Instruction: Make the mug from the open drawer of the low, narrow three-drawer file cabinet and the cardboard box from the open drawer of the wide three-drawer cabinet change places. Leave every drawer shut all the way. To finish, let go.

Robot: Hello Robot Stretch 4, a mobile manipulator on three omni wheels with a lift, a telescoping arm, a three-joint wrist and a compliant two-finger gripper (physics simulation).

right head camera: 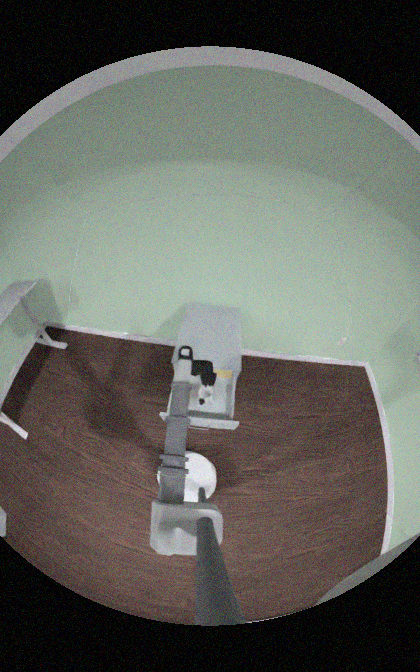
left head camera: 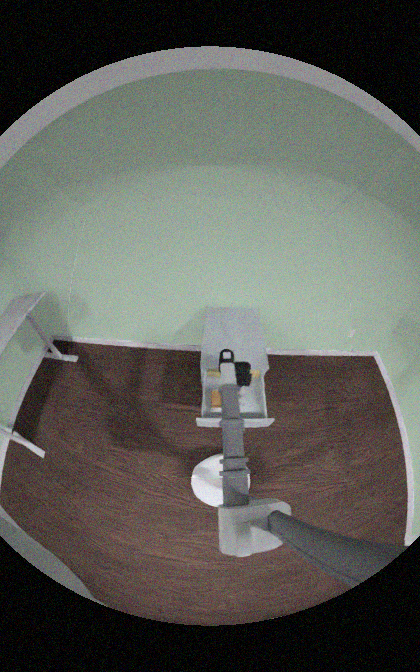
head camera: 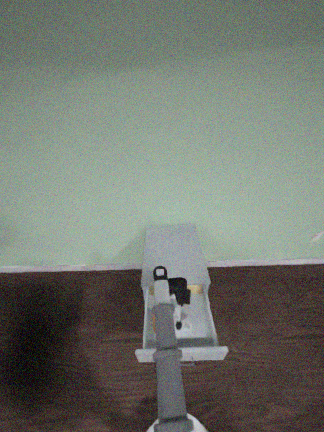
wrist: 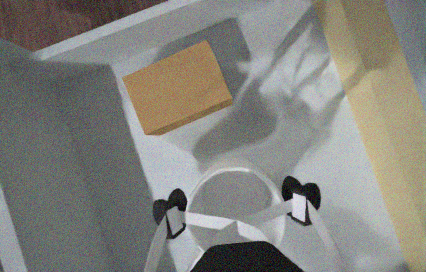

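Note:
The narrow cabinet (head camera: 172, 247) (left head camera: 232, 325) (right head camera: 210, 330) stands against the wall with its drawer (head camera: 205, 353) (left head camera: 210, 422) (right head camera: 225, 425) pulled out. The white mug (wrist: 232, 192) stands upright in that drawer. My gripper (wrist: 234, 198) reaches down into the drawer, its two fingertips against opposite sides of the mug's rim, shut on the mug. The orange-brown cardboard box (wrist: 177, 87) (left head camera: 216, 398) lies flat in the same drawer, apart from the mug, towards one side wall. My arm partly hides the drawer in the head views. The wide cabinet cannot be made out.
A yellow strip (wrist: 370, 125) runs across the back of the drawer. The drawer's front panel and side walls stand close around the gripper. A white round object (left head camera: 207, 480) (right head camera: 202, 475) is on the floor under my arm. A table-like piece (left head camera: 20, 310) stands at the left wall.

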